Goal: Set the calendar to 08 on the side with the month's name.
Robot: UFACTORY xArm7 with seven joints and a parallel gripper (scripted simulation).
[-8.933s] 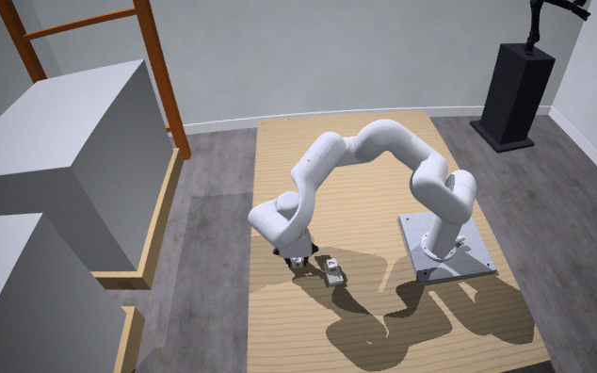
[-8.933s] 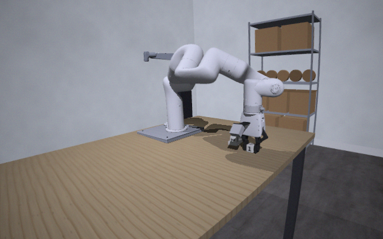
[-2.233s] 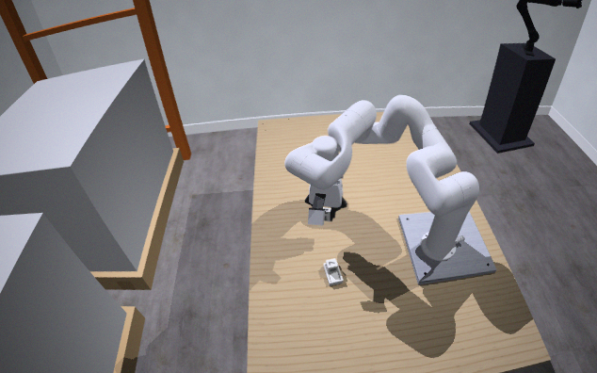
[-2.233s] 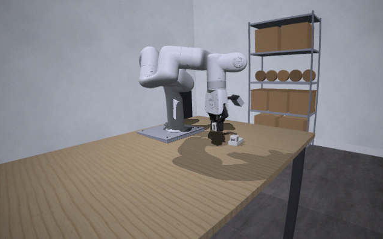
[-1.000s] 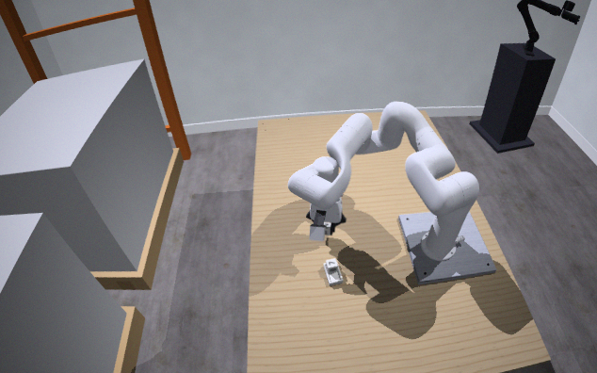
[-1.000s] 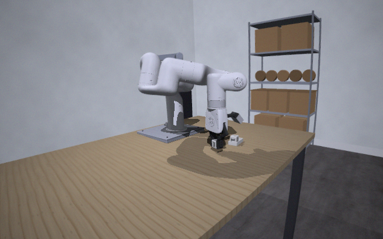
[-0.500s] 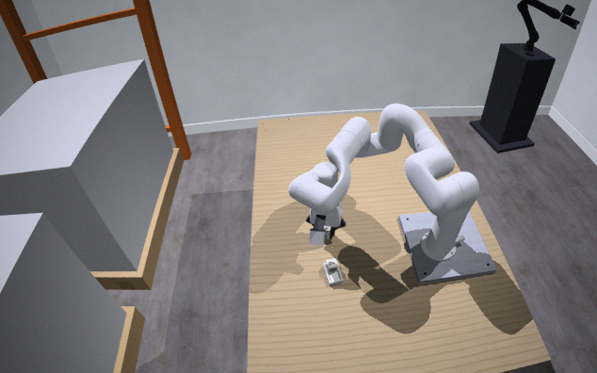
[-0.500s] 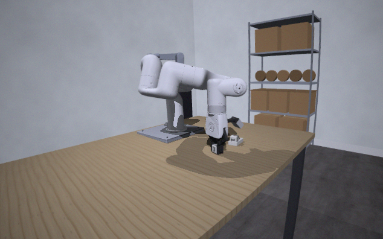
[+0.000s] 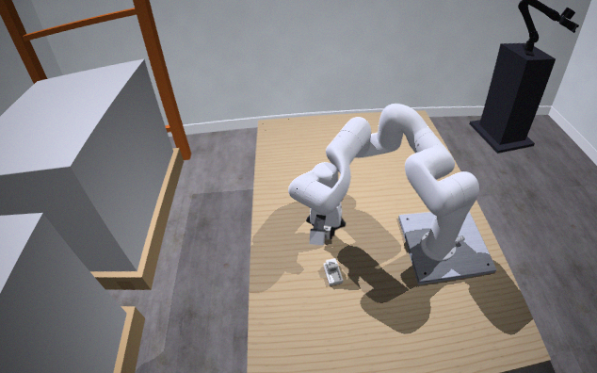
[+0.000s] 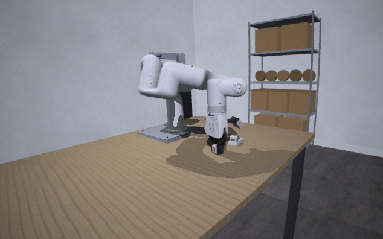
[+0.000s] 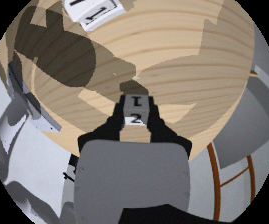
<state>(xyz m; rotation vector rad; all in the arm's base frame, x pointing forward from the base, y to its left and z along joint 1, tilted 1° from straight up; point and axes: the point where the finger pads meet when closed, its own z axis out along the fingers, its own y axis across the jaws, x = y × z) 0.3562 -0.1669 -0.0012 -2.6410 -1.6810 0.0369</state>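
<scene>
Right now my hand is right at the white digit cube. Also, from my hand: white tray: 20 mm ahead, 160 mm to the left, 20 mm below.
</scene>
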